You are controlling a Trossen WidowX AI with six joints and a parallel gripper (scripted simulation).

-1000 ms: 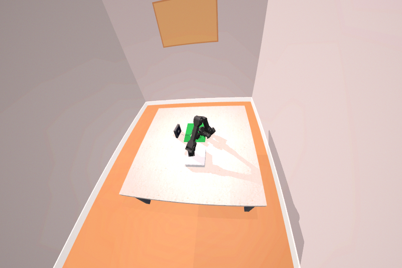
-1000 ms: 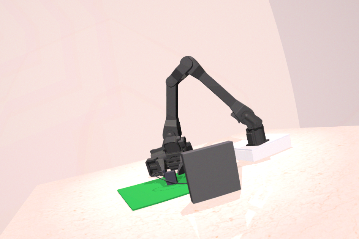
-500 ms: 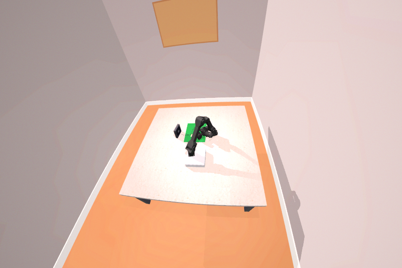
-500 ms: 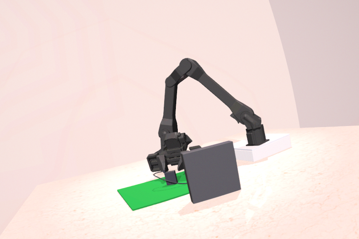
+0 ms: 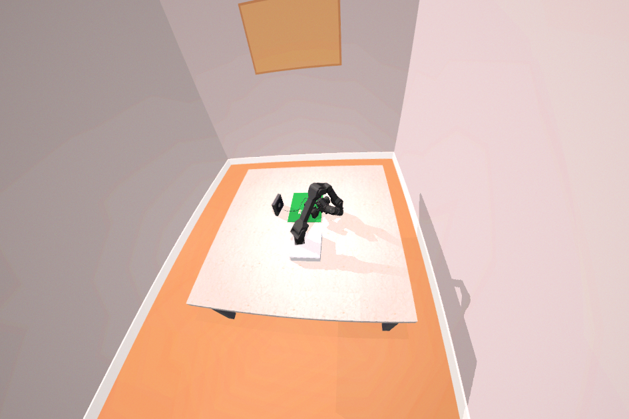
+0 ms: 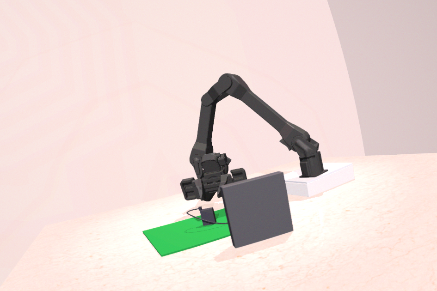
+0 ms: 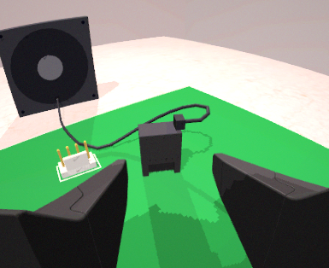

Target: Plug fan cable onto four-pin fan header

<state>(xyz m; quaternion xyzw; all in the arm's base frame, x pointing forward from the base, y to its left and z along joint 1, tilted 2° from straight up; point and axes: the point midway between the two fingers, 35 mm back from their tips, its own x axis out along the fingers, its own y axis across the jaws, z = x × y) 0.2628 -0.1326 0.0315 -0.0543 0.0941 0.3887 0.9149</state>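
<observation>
Now: the dark fan plug 40 mm ahead of my gripper tip, 40 mm to the left of it and 40 mm below it. Also, from my gripper tip: white four-pin header: 10 mm behind, 100 mm to the left, 60 mm below; dark square fan: 40 mm ahead, 240 mm to the left; green board: 40 mm ahead, 50 mm to the left, 70 mm below.
</observation>
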